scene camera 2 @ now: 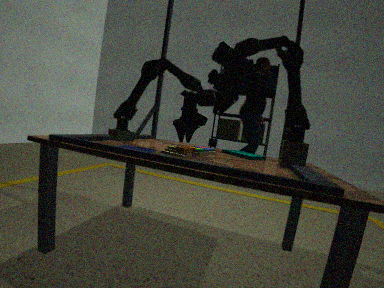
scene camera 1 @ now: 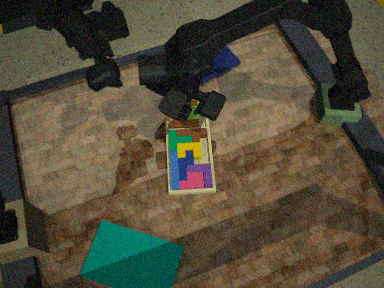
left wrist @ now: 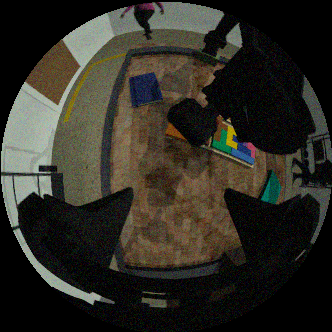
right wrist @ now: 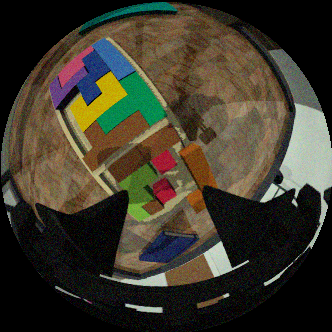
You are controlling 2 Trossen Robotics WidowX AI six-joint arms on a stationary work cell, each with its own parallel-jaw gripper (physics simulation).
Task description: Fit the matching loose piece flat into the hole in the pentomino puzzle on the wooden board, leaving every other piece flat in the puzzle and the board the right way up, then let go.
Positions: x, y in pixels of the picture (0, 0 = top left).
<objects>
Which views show the right gripper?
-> Scene camera 2, scene camera 1, the left wrist view and the right wrist view: all of them.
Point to a raised dark rim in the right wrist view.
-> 260, 191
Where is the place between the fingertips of the left gripper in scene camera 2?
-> At 216, 114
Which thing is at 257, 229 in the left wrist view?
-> The left gripper.
</objects>
